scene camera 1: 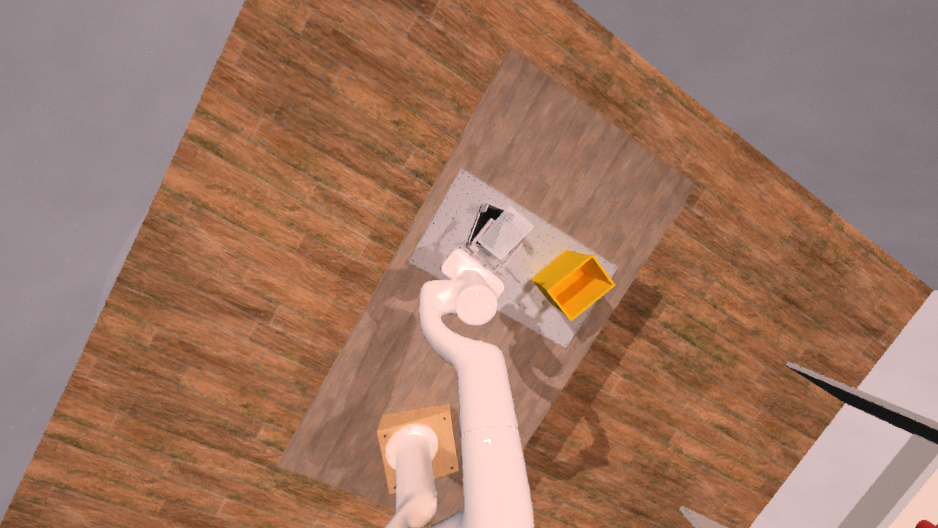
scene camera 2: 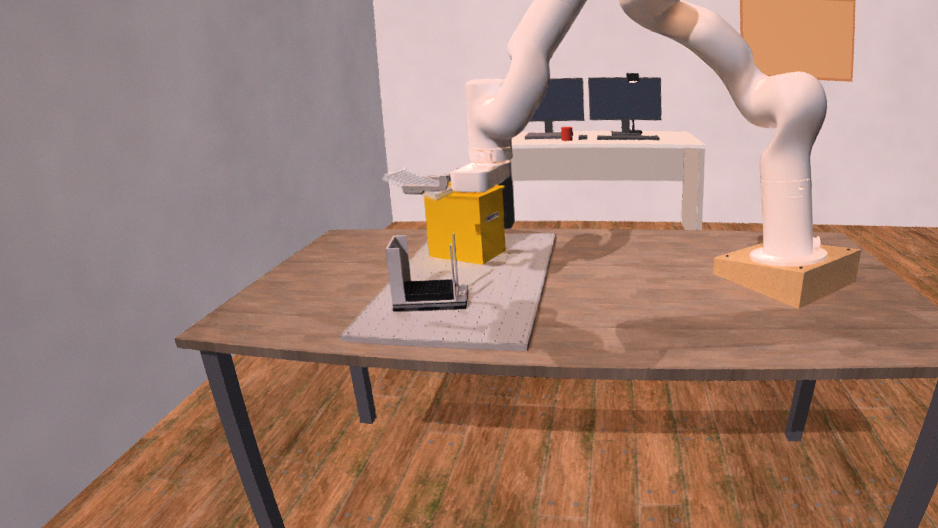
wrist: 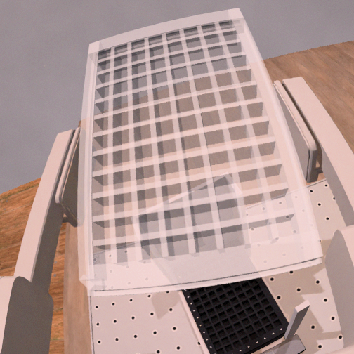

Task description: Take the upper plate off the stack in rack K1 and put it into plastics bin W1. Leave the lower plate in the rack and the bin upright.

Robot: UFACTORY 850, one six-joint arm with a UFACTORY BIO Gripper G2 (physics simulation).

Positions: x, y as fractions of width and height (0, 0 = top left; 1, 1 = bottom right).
Scene:
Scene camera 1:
gripper: 0.54, 0.44
yellow bin W1: 0.61, 0.54
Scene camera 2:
yellow bin W1: 0.51, 0.42
black plate: 0.46, 0.55
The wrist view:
gripper: 0.50, 0.33

